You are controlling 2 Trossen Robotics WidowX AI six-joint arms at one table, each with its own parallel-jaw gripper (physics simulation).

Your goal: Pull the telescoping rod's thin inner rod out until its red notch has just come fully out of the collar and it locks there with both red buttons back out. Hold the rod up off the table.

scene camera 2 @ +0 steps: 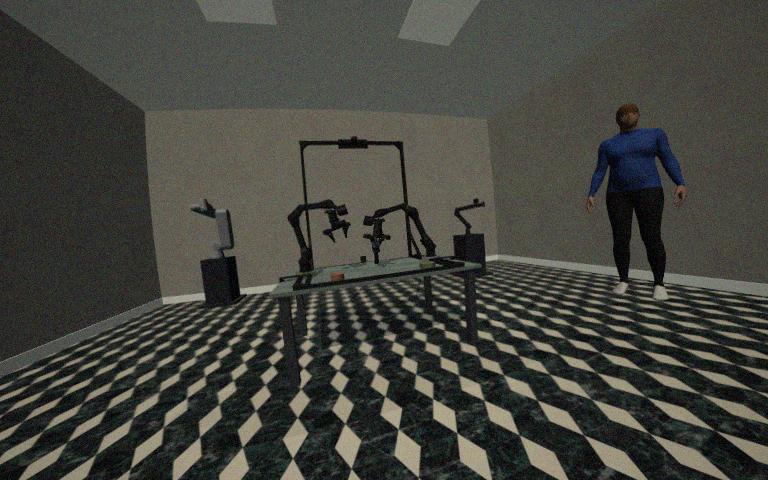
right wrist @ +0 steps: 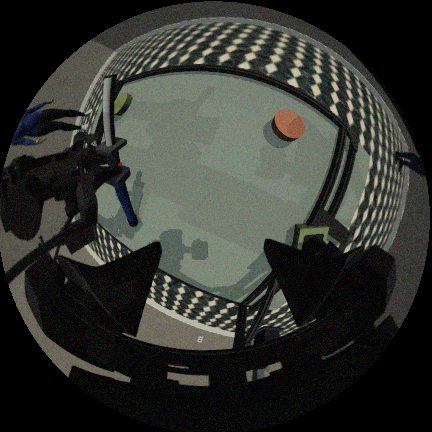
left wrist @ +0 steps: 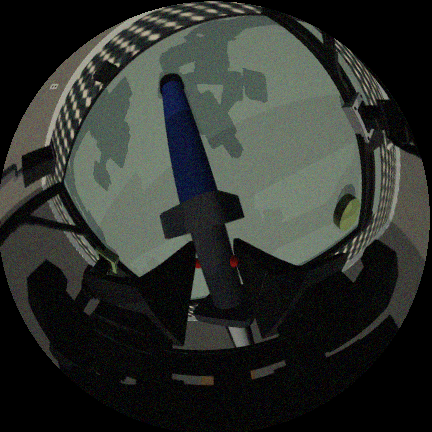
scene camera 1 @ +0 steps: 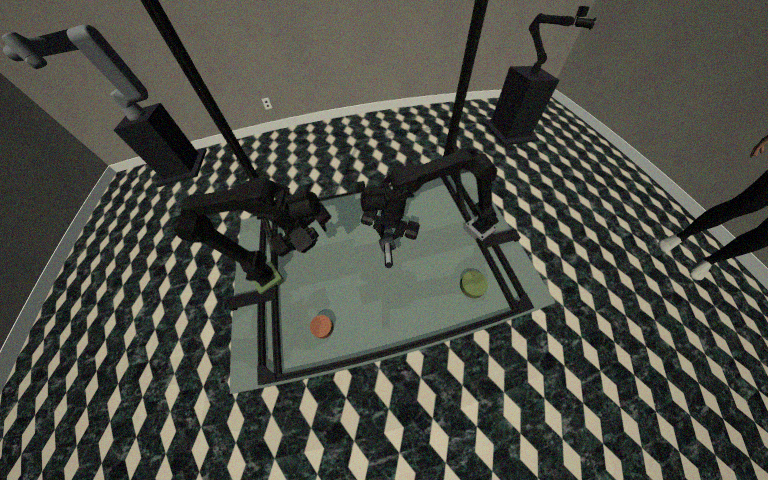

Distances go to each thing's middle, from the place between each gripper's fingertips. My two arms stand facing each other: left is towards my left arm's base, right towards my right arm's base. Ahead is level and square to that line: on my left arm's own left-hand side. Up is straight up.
Scene:
Right now my right hand is 25 cm to the right of the telescoping rod (left wrist: 202, 211), 10 cm above it and 3 cm past it. The rest, counted from my right hand: green disc (left wrist: 346, 210) 52 cm to the left, 22 cm ahead, 20 cm below; then orange disc (right wrist: 286, 124) 22 cm ahead, 20 cm below, 6 cm to the right.
Now: the telescoping rod 4 cm behind my left hand, 1 cm to the left of it and 2 cm below it. Round my left hand: green disc (21 cm ahead, 29 cm to the left, 12 cm below); orange disc (21 cm ahead, 29 cm to the right, 12 cm below).

